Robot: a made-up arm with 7 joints. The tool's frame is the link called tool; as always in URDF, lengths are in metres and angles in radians. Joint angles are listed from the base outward.
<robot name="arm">
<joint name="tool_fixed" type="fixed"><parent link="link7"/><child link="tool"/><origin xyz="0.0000 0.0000 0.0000" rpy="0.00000 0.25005 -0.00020"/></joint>
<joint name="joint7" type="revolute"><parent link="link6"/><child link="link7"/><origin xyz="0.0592 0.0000 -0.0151"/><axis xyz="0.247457 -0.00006 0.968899"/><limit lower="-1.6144" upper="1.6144"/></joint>
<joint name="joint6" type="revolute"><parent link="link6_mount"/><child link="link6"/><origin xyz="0.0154 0.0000 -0.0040"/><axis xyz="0.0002 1 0.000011"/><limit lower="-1.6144" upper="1.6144"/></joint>
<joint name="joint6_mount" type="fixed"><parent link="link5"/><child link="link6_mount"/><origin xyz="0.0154 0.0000 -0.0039"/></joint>
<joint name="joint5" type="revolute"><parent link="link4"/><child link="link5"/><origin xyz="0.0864 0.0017 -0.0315"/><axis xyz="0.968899 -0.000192 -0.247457"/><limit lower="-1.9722" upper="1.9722"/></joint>
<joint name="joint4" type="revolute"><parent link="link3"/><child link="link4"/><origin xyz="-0.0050 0.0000 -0.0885"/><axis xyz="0.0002 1 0.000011"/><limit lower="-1.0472" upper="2.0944"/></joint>
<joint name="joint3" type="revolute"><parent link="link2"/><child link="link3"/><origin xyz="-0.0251 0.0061 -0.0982"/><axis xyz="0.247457 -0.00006 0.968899"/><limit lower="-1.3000" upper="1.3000"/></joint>
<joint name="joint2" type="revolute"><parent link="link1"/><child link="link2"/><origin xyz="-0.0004 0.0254 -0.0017"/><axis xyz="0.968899 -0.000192 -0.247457"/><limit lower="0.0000" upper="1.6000"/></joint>
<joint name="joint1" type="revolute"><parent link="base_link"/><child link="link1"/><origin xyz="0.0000 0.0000 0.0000"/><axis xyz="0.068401 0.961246 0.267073"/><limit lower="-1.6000" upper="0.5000"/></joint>
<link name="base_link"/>
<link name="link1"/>
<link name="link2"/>
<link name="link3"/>
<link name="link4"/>
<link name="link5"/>
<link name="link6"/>
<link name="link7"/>
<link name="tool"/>
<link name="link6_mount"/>
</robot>
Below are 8 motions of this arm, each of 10 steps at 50 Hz.
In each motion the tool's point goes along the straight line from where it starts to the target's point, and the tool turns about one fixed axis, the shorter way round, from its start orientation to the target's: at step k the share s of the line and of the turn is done. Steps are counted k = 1, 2, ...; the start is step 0. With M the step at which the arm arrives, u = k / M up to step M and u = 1 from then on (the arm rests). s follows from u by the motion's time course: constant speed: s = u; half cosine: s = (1 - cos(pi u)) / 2; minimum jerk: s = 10 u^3 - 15 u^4 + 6 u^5.
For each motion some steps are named. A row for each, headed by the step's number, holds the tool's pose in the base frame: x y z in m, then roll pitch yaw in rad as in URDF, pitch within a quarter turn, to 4 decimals.
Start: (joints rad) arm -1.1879 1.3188 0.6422 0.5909 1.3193 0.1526 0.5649
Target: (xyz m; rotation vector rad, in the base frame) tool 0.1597 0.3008 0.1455 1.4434 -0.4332 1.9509
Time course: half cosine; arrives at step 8
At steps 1, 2, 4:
1: 0.1478 0.3013 0.1496 0.3953 -1.3178 2.1322
2: 0.1491 0.3012 0.1491 0.3895 -1.3053 2.1249
4: 0.1535 0.3011 0.1476 0.3701 -1.2647 2.1013

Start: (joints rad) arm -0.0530 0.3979 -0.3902 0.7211 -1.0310 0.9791 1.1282
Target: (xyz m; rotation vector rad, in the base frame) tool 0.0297 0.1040 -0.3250 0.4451 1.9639 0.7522
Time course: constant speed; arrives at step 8
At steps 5, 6, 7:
5: 0.0271 0.0943 -0.3291 2.0945 0.6865 2.2414
6: 0.0280 0.0975 -0.3277 2.0838 0.6947 2.2470
7: 0.0288 0.1008 -0.3264 2.0731 0.7029 2.2526

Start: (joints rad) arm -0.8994 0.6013 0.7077 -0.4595 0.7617 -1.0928 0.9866
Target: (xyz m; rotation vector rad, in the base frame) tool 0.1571 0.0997 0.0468 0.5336 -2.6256 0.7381
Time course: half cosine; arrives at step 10
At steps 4, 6, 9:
4: 0.1567 0.1001 0.0473 -2.6611 -0.4784 -2.8111
6: 0.1569 0.0999 0.0470 -2.6604 -0.4643 -2.8308
9: 0.1571 0.0997 0.0468 -2.6599 -0.4497 -2.8510

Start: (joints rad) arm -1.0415 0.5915 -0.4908 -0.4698 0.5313 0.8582 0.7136
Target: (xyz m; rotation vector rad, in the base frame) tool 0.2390 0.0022 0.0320 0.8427 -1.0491 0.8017
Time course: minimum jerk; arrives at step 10
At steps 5, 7, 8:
5: 0.2443 0.0006 0.0170 0.6529 -1.1385 0.4495
7: 0.2407 0.0017 0.0271 0.6443 -1.2030 0.4701
8: 0.2396 0.0020 0.0303 0.6405 -1.2232 0.4776

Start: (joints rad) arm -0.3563 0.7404 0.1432 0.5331 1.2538 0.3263 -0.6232
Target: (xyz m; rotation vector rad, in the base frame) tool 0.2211 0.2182 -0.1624 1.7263 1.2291 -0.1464
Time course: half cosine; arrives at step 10
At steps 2, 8, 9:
2: 0.2035 0.2383 -0.1702 2.1492 0.6281 0.9764
8: 0.2192 0.2203 -0.1632 2.2473 0.6170 0.9431
9: 0.2206 0.2187 -0.1626 2.2559 0.6162 0.9402

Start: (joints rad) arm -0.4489 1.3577 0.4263 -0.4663 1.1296 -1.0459 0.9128
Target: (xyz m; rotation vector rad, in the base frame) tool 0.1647 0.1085 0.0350 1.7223 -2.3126 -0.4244
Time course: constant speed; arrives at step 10
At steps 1, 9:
1: 0.1668 0.1153 0.0287 2.6842 -0.0112 -1.7829
9: 0.1649 0.1093 0.0343 2.7623 -0.0093 -1.8512

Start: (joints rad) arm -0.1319 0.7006 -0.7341 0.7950 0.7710 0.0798 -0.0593
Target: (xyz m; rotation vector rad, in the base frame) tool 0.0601 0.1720 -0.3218 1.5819 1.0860 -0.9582
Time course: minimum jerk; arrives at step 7
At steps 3, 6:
3: 0.0682 0.1708 -0.3191 2.1967 1.1715 0.4854
6: 0.0604 0.1720 -0.3217 2.2827 1.2033 0.5917

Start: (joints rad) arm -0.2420 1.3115 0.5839 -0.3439 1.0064 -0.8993 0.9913
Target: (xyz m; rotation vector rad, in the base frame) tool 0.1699 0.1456 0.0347 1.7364 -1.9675 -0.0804
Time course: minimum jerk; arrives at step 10
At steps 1, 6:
1: 0.1681 0.1457 0.0256 2.7065 -0.3426 -1.6761
6: 0.1693 0.1456 0.0318 2.7288 -0.3396 -1.6419

